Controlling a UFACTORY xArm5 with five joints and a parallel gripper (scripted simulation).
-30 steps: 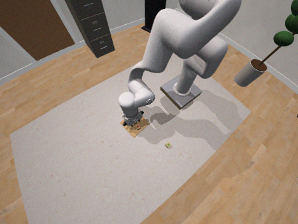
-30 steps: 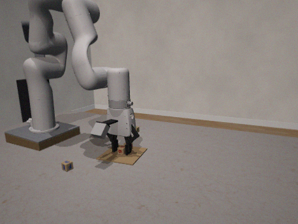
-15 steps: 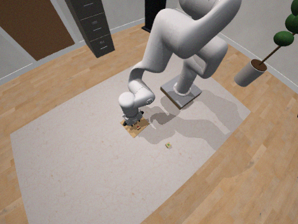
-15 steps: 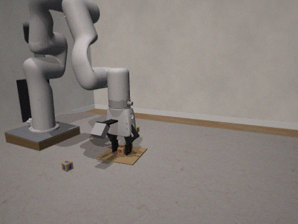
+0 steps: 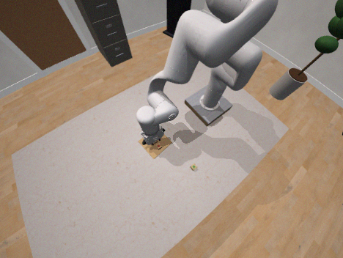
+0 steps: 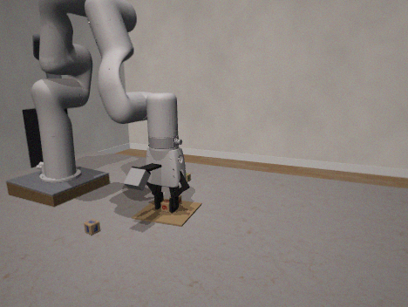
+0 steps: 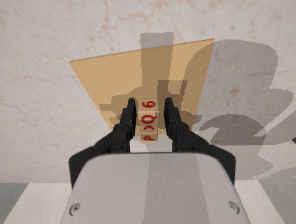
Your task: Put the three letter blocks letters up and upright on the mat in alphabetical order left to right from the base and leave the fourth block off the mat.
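The tan mat is 20 mm below my hand. Also, from my hand: blue-lettered block 150 mm to the right, 120 mm behind, 10 mm below.
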